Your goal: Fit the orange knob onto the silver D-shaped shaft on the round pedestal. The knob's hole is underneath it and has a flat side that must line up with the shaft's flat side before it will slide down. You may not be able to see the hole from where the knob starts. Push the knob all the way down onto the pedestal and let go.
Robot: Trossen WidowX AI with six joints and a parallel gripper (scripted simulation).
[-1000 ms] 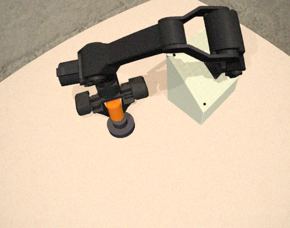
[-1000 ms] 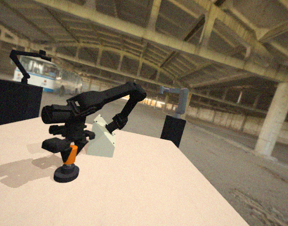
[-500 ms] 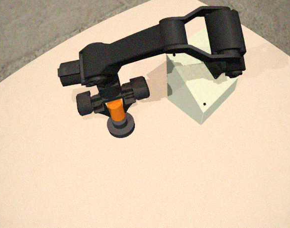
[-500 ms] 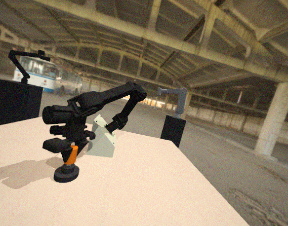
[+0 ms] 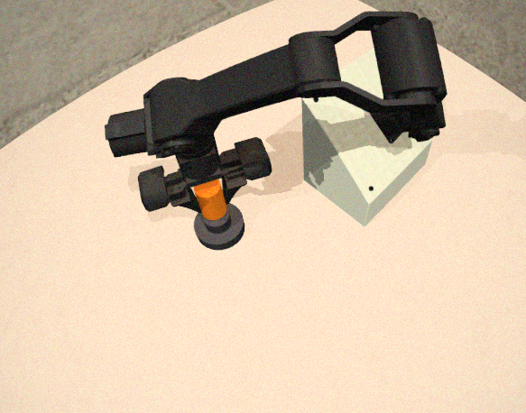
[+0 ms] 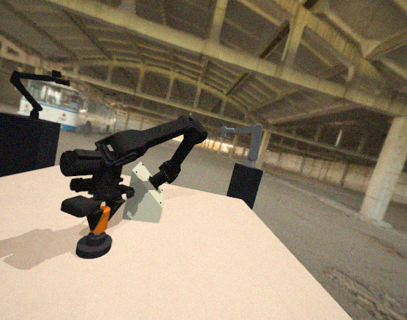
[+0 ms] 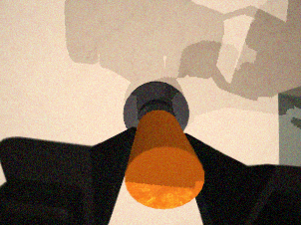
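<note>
Right now the orange knob is 30 mm above my gripper tip. Round my gripper tip: dark round pedestal (40 mm below).
</note>
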